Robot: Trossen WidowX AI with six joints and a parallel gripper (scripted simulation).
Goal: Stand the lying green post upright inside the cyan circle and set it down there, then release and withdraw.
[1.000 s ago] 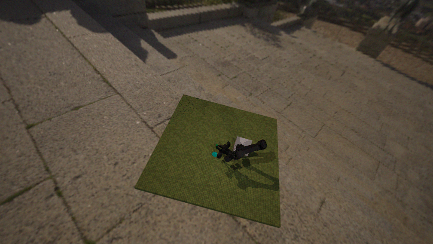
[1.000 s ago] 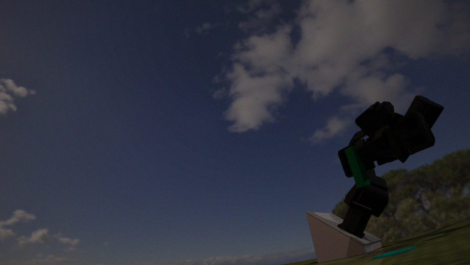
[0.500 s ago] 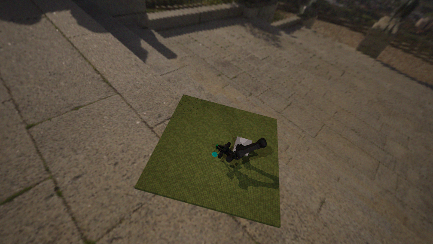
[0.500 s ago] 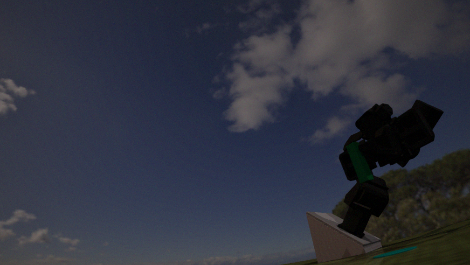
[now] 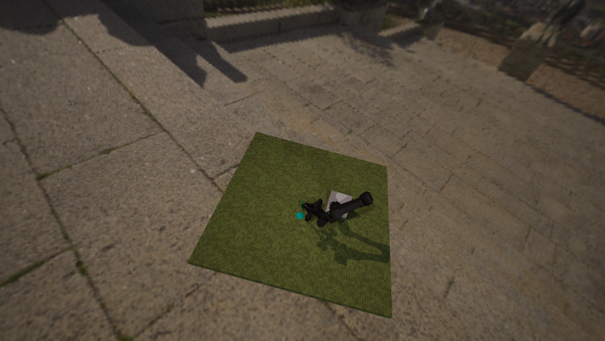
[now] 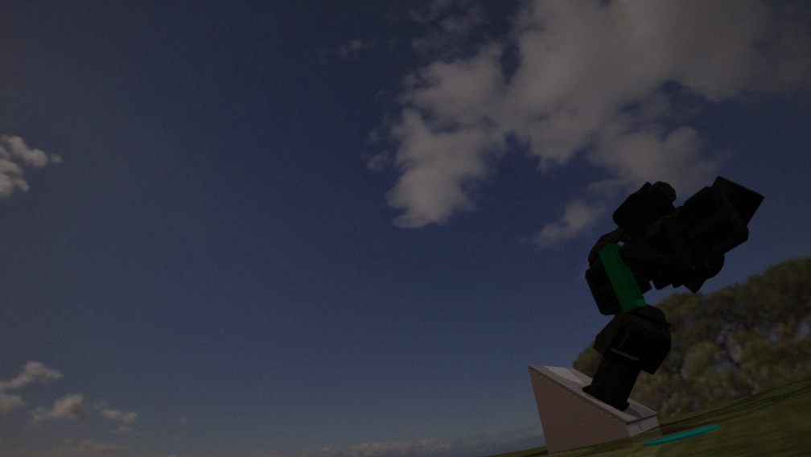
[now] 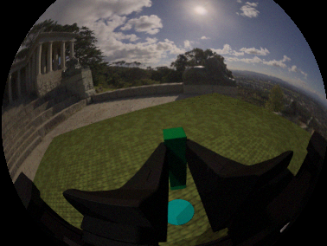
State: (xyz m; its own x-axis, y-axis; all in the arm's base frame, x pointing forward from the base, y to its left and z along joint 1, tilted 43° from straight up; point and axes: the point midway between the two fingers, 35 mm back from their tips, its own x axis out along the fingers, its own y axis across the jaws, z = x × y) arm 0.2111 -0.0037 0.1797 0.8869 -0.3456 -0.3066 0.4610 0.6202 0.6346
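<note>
Right now the cyan circle is 16 cm below my gripper tip. Round my gripper tip: green post 2 cm below.
</note>
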